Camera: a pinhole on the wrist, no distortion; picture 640 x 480 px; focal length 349.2 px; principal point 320.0 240.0 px. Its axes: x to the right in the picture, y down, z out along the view. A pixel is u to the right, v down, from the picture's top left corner.
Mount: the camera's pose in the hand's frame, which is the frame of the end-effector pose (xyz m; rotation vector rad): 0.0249 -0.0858 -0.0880 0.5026 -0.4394 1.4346
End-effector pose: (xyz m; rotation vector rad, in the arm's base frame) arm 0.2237 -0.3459 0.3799 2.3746 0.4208 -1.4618
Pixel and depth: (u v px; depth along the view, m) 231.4 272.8 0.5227
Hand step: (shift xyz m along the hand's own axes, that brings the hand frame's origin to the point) -0.0289 -0.4901 0.2682
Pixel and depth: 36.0 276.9 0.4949
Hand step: -0.0569 -0.6945 0.0921
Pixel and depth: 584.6 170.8 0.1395
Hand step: 0.0639 -0.0811 0.0848
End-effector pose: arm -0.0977 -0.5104 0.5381 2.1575 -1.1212 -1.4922
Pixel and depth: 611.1 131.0 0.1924
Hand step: 0.1018 -0.0688 0.1572
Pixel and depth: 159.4 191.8 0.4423
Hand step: 0.0733 -0.5092 0.1551
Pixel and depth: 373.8 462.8 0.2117
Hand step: -0.1038 -0.1713 0.1126
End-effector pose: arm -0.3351 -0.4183 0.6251 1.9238 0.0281 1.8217
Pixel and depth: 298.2 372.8 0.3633
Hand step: -0.1098 -0.3031 0.2057
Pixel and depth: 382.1 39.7 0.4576
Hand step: 0.2999 -0.2986 0.3170
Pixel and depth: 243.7 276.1 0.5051
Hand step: -0.0302 -0.4616 0.2666
